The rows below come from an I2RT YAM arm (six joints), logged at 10 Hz.
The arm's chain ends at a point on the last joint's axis. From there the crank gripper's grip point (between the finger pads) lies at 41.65 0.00 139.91 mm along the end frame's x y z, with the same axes.
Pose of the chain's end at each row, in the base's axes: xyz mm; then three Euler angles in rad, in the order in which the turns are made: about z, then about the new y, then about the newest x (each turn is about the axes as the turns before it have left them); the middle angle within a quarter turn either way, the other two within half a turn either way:
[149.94 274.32 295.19 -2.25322 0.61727 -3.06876]
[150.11 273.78 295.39 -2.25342 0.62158 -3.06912]
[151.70 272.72 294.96 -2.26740 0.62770 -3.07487]
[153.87 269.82 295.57 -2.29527 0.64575 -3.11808]
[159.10 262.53 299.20 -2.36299 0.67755 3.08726]
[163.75 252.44 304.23 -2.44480 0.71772 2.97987]
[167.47 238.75 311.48 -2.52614 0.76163 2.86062]
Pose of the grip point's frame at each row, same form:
[187.36 304.22 157.29 -2.25322 0.61727 -3.06876]
[187.87 304.17 157.69 -2.25342 0.62158 -3.06912]
[189.83 303.76 157.51 -2.26740 0.62770 -3.07487]
[190.07 305.76 158.80 -2.29527 0.64575 -3.11808]
[193.01 306.65 164.25 -2.36299 0.67755 3.08726]
[194.88 307.86 172.82 -2.44480 0.71772 2.97987]
[196.20 306.58 185.45 -2.52614 0.76163 2.86062]

